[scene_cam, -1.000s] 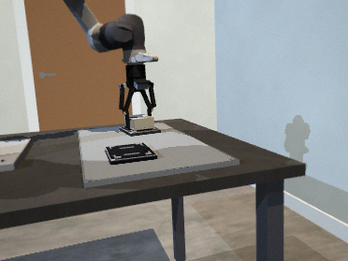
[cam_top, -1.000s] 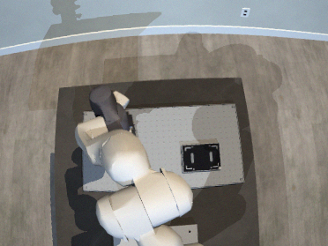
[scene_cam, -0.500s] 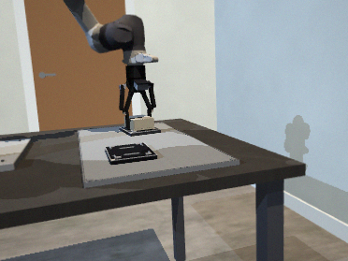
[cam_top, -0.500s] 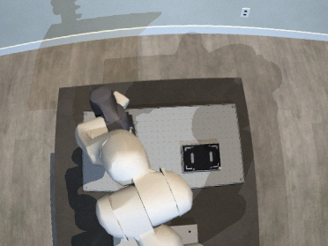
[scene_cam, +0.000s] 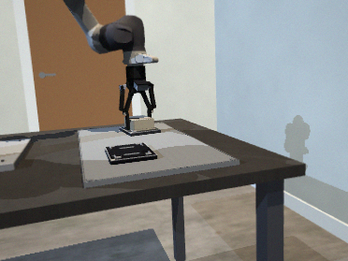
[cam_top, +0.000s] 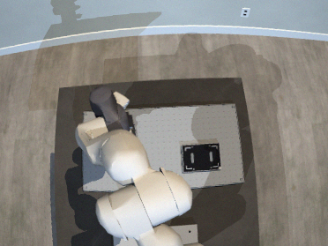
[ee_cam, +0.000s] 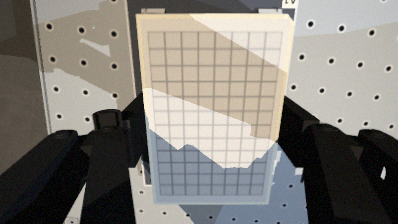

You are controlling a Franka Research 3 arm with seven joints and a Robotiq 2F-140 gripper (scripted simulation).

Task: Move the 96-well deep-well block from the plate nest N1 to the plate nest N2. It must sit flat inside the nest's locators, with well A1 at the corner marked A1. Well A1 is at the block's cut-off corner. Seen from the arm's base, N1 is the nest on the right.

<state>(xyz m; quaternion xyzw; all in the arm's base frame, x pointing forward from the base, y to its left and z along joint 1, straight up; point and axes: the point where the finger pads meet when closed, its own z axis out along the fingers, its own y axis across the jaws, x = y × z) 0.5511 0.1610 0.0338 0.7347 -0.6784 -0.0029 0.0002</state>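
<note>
The 96-well deep-well block is 1 cm below my hand. Round my hand: black plate nest: 4 cm below; then A1 mark: 42 cm to the right, 17 cm behind, 3 cm below.
</note>
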